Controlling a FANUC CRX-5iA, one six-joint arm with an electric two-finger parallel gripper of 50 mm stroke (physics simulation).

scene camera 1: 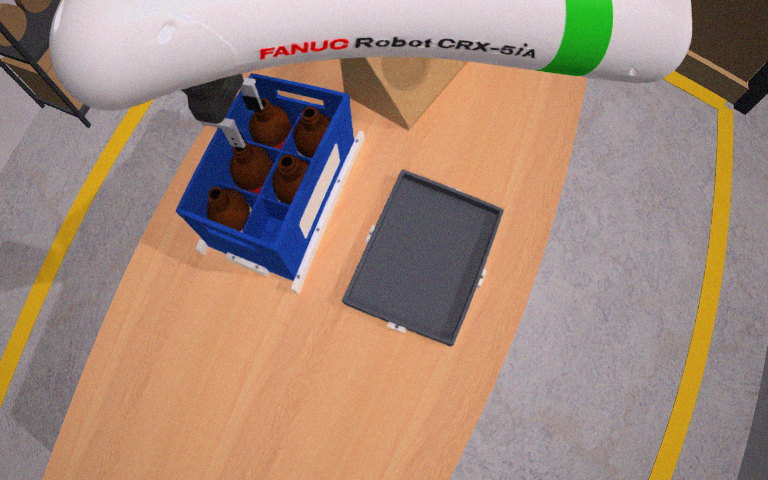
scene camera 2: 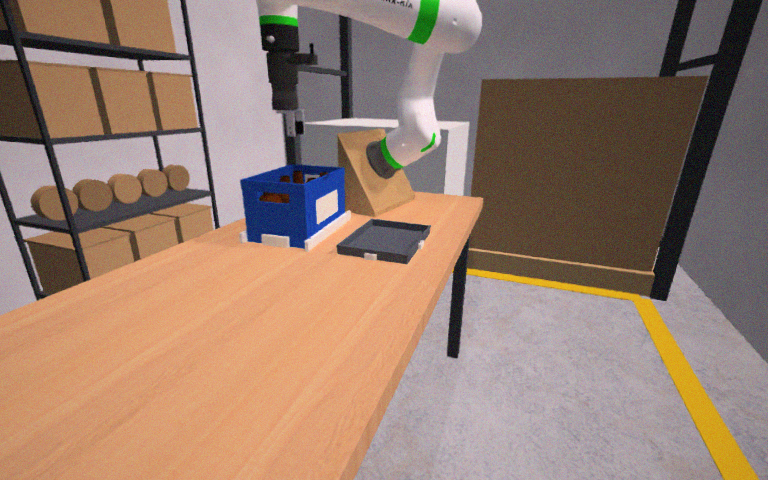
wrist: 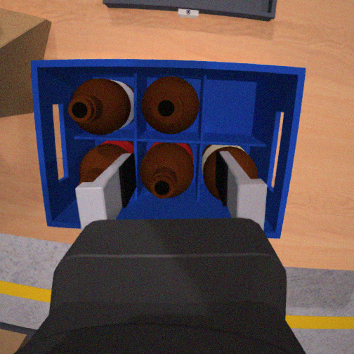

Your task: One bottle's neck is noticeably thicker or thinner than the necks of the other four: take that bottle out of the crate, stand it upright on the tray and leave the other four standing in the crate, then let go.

Labels:
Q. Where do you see a brown bottle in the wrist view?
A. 169,104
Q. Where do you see a brown bottle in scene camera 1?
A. At 290,171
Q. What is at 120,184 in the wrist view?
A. My gripper.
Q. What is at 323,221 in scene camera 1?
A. A white locating strip.

